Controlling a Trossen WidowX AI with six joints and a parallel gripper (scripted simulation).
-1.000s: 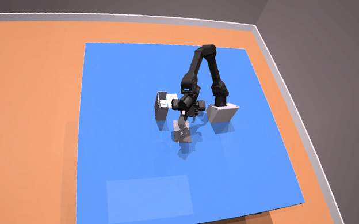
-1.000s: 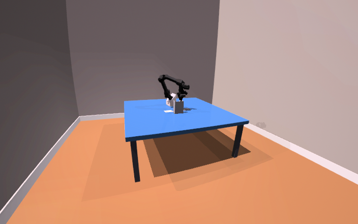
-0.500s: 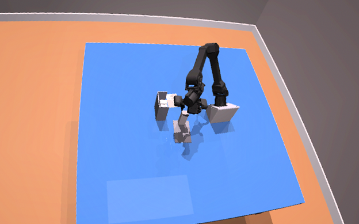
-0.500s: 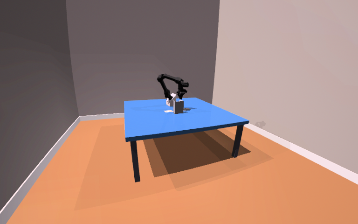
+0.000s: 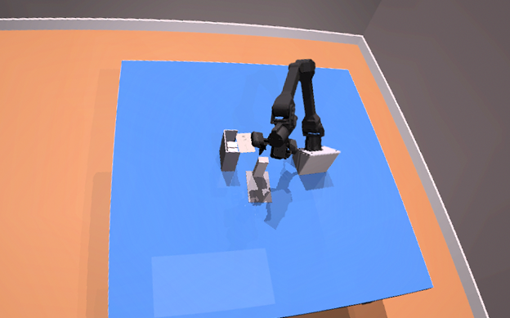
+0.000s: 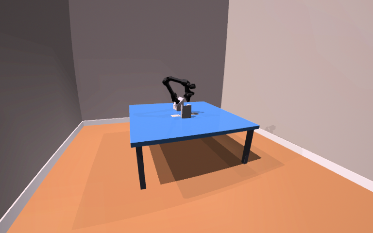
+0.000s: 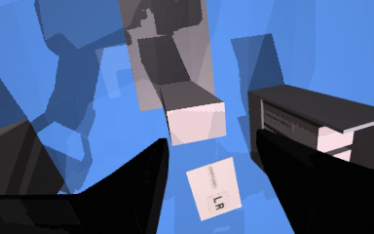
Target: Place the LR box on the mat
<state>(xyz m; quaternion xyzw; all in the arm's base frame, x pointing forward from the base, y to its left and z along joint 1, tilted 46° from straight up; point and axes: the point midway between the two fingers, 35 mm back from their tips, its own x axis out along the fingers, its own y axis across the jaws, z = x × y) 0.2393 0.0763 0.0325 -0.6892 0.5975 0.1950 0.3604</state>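
Now: gripper tip 10 mm to the left of the white box and 90 mm above it. Round my gripper tip: flat white piece 10 mm ahead, 170 mm to the right, 150 mm below; then grey mat 10 mm ahead, 60 mm to the left, 150 mm below.
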